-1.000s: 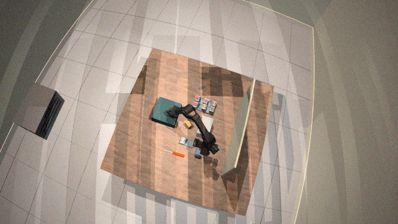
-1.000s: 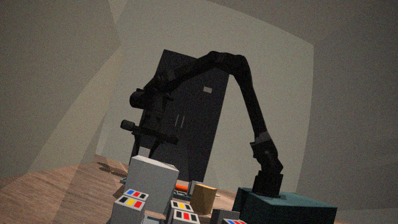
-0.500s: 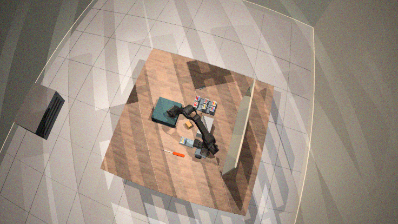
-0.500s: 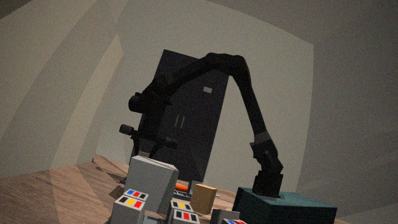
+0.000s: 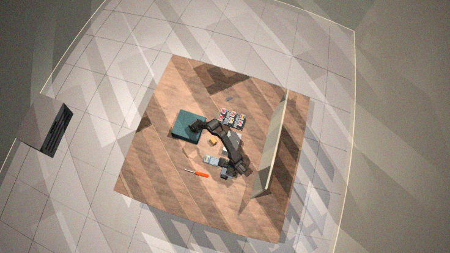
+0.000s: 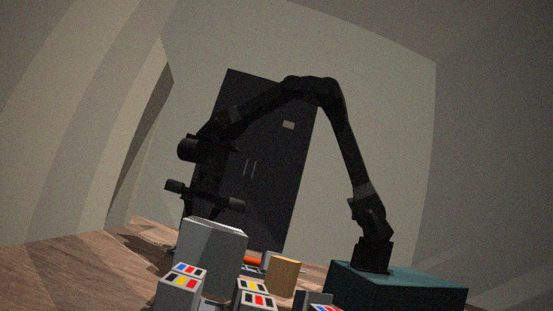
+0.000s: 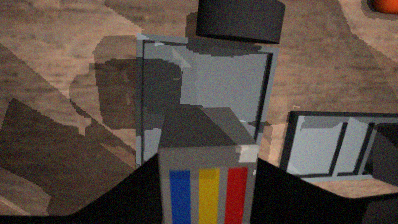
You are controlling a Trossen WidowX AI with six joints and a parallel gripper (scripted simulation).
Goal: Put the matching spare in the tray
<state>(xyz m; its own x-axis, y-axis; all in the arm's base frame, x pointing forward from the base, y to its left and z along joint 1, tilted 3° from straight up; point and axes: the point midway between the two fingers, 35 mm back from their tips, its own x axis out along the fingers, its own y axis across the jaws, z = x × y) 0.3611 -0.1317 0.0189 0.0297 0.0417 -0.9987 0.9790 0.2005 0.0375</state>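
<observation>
Now: gripper tip 50 mm above the shallow grey tray and 10 mm past it. Also, from my gripper tip: grey spare block: 20 mm above; then dark cylinder: 70 mm to the right, 30 mm below, 10 mm behind; then rimmed grey holder: 150 mm behind, 50 mm below.
</observation>
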